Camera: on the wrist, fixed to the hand. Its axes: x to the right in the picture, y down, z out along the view.
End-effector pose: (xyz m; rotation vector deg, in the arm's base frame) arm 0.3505 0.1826 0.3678 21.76 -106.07 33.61
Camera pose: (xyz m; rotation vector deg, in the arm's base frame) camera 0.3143 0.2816 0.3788 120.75 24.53 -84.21
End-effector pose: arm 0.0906 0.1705 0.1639 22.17 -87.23 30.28
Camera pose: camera 0.0613 0.2712 0.1795 105.26 26.98 -104.48
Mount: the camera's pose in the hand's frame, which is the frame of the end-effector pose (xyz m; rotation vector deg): 0.0249 0.0984 -0.0306 -0.03 2.47 -178.60
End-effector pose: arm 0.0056 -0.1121 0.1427 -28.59 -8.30 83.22
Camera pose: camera -0.0689 -0.0916 0.0702 6.92 -28.00 -92.11
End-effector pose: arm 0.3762 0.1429 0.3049 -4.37 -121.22 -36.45
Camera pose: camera 0.4123 0.2094 0.3792 -134.58 5.47 70.96
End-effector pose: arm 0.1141 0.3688 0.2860 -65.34 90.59 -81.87
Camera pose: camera 0.0624 0.3567 0.1942 82.39 57.98 49.63
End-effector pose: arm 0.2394 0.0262 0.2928 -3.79 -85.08 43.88
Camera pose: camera 0.2235 0.1265 0.2624 96.69 -4.15 -98.62
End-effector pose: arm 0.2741 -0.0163 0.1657 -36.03 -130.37 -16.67
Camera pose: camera 0.3288 0.0647 0.2067 -150.39 42.57 64.00
